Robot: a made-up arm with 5 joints.
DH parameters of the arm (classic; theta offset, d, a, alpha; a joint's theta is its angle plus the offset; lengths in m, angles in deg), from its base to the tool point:
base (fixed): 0 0 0.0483 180
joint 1: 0 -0.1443 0.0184 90
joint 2: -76.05 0 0.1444 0
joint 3: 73.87 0 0.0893 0
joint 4: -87.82 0.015 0 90
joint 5: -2.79 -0.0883 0 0
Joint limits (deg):
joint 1: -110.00..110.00
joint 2: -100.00..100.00
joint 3: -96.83..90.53
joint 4: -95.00..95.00
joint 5: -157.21..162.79
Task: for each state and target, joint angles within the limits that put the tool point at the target. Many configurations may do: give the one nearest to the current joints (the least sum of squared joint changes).
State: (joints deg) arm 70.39 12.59 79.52 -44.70 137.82
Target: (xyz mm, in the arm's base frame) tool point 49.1 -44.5 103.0
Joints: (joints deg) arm 108.67 9.05 90.53 4.46 137.82
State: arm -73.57 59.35 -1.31 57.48 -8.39
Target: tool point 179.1 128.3 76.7
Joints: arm -39.75 44.28 -0.66 63.17 -8.39
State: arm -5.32 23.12 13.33 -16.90 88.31
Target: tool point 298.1 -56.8 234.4
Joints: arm 16.17 13.21 10.00 -19.10 88.31
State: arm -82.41 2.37 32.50 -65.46 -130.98
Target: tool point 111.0 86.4 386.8
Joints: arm -45.95 -21.37 15.33 -72.49 -130.98
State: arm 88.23 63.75 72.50 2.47 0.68
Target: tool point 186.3 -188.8 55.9
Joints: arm 57.51 49.39 21.96 -19.19 0.68
